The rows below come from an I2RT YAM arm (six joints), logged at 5 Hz.
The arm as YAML. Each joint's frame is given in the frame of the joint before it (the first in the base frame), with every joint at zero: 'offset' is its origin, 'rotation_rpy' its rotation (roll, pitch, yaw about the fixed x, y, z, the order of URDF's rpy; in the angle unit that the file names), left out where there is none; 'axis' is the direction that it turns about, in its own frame. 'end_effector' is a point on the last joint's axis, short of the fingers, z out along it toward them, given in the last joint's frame.
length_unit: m
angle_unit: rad
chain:
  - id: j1
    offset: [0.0, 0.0, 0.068]
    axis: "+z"
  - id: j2
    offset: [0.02, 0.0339, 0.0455]
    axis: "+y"
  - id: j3
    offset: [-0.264, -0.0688, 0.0]
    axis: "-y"
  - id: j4
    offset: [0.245, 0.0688, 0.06]
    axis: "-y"
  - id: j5
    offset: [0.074, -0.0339, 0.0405]
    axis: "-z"
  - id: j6
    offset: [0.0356, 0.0, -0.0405]
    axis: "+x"
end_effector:
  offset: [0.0, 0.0, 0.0]
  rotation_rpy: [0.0, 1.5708, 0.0]
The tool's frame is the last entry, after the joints.
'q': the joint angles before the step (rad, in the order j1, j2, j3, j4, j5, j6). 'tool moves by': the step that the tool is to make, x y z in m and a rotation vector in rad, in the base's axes. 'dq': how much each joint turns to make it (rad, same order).
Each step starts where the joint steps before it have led.
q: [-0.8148, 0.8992, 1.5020, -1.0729, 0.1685, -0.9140]
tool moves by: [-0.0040, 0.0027, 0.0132, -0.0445, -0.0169, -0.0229]
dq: [-0.0007, 0.0088, 0.0531, 0.0010, 0.0279, -0.0069]
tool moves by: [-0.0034, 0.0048, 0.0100, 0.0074, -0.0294, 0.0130]
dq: [0.0003, 0.0121, 0.0573, -0.0339, -0.0224, 0.0193]
